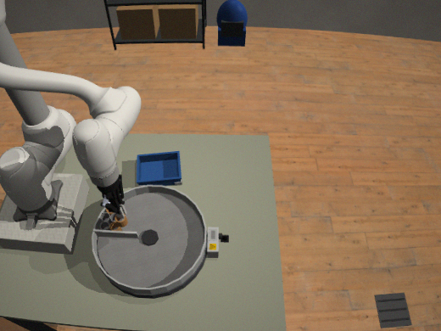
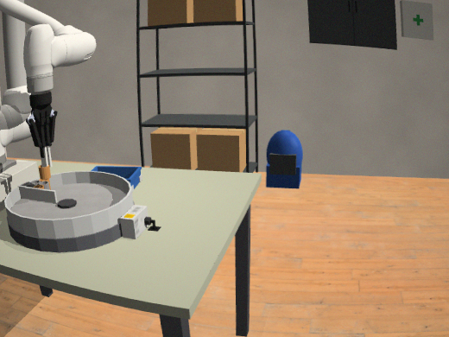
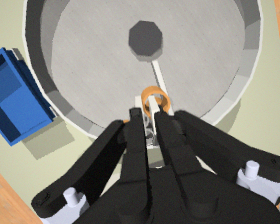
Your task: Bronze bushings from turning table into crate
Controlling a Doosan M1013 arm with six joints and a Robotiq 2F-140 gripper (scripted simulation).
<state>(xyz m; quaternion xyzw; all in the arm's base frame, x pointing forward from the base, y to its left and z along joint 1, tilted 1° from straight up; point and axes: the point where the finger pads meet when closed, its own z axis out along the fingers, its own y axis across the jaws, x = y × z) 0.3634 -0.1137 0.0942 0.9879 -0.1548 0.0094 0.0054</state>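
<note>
My hand is 12 cm short of the crate, 29 cm to the right of it and 16 cm above it. Also, from my hand: grey turning table 8 cm ahead, 5 cm to the right, 14 cm below.
</note>
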